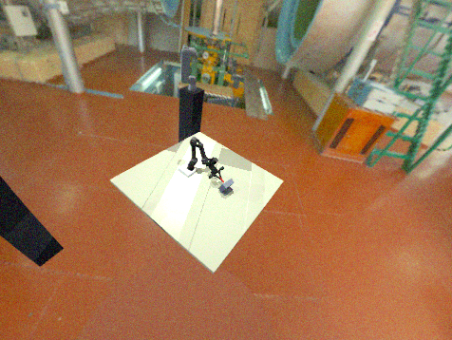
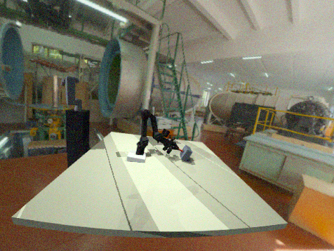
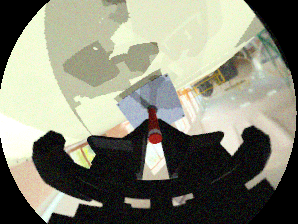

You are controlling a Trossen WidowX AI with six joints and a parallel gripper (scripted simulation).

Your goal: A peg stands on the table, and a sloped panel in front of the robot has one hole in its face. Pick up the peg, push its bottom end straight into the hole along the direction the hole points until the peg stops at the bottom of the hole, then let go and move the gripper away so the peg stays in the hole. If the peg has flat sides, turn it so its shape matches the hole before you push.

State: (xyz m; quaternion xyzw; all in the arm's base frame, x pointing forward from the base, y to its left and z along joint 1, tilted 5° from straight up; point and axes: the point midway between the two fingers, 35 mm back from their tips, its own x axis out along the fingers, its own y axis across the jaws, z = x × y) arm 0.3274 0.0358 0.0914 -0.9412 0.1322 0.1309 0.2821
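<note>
Now: the sloped panel 70 mm ahead of my gripper tip, 10 mm to the right of it and 30 mm below it. Round my gripper tip: red peg: 10 mm behind, 10 mm above.
</note>
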